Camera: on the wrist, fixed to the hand. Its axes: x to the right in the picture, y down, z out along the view.
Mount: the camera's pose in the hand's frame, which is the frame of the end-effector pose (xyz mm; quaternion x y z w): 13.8 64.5 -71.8 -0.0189 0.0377 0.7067 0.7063
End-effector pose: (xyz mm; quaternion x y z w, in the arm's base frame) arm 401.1 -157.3 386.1 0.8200 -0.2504 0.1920 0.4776
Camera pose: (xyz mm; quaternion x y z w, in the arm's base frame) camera 368.4 -124.3 471.8 0.3859 -0.7419 0.4993 0.2266
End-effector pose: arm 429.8 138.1 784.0 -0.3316 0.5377 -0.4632 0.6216
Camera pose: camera 373.8 154.0 705.8 0.1515 0.6463 0.1098 0.7398
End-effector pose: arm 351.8 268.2 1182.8 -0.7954 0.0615 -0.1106 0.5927
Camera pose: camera 349.4 179.6 1142.1 -0.5254 0.6300 0.3119 0.4794
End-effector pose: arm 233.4 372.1 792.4 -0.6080 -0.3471 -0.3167 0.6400
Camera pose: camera 298.7 304.5 766.4 -0.6748 0.2146 0.1991 0.6774
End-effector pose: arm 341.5 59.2 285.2 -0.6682 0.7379 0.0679 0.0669
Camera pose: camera 275.4 38.4 353.8 -0.0457 -0.9946 -0.0840 0.0412
